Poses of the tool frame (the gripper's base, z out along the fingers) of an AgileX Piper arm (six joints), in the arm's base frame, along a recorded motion.
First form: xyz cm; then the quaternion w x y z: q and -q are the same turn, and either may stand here.
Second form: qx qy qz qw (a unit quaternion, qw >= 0); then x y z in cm. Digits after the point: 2 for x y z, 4 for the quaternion.
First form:
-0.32 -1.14 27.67 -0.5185 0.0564 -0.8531 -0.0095
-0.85 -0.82 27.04 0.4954 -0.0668 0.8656 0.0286
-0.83 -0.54 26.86 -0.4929 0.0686 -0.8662 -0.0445
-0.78 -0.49 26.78 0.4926 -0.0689 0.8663 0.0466
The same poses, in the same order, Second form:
-0.0564 0.8531 0.0095 0.5185 -0.32 -1.14 27.67
-0.0668 0.8656 0.0286 0.4954 -0.85 -0.82 27.04
-0.0686 0.8662 0.0445 0.4929 -0.83 -0.54 26.86
-0.0689 0.8663 0.0466 0.4926 -0.78 -0.49 26.78

